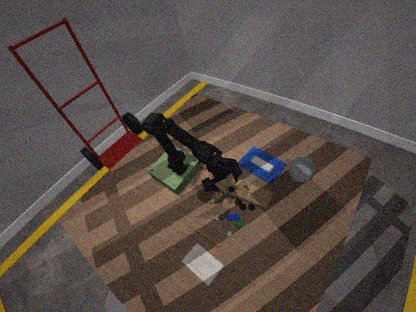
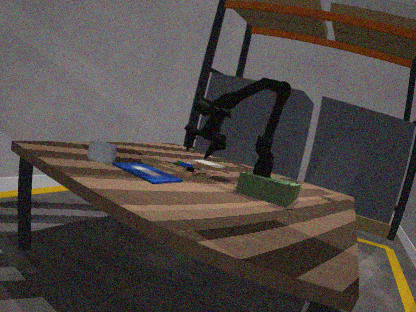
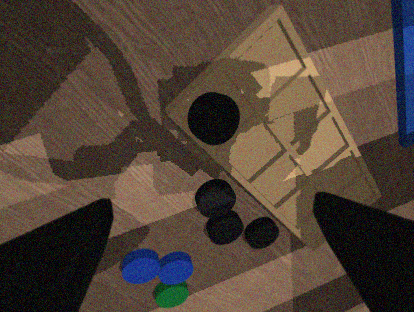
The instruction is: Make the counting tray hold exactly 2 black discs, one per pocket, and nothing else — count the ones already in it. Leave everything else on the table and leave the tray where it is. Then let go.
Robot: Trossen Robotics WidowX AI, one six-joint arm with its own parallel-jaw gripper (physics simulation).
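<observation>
A tan pocketed counting tray [image 1: 258,194] [image 3: 342,127] lies on the table, partly in shadow. One black disc [image 1: 231,189] [image 3: 214,118] sits in its corner pocket; no disc shows in its other pockets. Three more black discs lie outside, beside the tray's long edge: one disc [image 1: 239,200] [image 3: 215,197] touches or nearly touches a second disc [image 1: 242,206] [image 3: 224,226], and a third disc [image 1: 251,207] [image 3: 261,232] is close by. My gripper [image 1: 222,184] [image 2: 198,151] [image 3: 215,205] is open and empty, raised above the table near the tray's corner.
Two blue discs [image 1: 230,217] [image 3: 140,267] and a green disc [image 1: 239,224] [image 3: 171,295] lie near the black ones, with small white pieces [image 1: 229,233]. A blue tray-like item [image 1: 248,159] [image 2: 170,177], a grey round container [image 1: 301,169] [image 2: 102,151] and white paper [image 1: 202,264] [image 2: 209,163] also stand around.
</observation>
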